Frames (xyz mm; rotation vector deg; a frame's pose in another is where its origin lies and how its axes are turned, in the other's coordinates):
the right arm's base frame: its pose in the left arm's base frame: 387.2 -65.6 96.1 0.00 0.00 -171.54
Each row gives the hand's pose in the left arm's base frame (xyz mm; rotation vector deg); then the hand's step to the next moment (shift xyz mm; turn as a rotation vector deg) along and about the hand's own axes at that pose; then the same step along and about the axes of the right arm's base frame.
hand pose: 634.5 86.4 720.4 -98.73 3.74 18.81
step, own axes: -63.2 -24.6 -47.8 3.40 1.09 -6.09
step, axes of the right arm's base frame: 53.2 43.6 46.4 -3.23 6.19 -1.04
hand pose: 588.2 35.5 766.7 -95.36 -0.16 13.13
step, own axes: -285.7 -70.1 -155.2 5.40 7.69 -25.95
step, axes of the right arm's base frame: 271.4 146.1 125.1 -4.33 26.57 -6.08
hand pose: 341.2 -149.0 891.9 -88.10 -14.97 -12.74
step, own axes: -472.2 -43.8 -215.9 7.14 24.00 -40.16
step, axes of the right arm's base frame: 485.5 157.2 -105.3 -9.23 41.24 -21.30
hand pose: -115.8 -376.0 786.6 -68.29 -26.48 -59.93
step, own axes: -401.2 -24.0 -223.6 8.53 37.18 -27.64
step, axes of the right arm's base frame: 264.6 -0.9 -376.2 -25.22 32.62 -22.77
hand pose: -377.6 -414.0 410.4 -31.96 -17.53 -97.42
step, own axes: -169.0 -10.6 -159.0 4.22 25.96 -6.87
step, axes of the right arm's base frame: 10.1 -68.5 -221.7 -21.33 15.64 -6.27
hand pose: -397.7 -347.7 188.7 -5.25 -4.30 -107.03
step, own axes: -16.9 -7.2 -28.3 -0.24 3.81 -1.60
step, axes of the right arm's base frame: 0.3 -15.6 -29.9 -3.48 1.58 -1.60
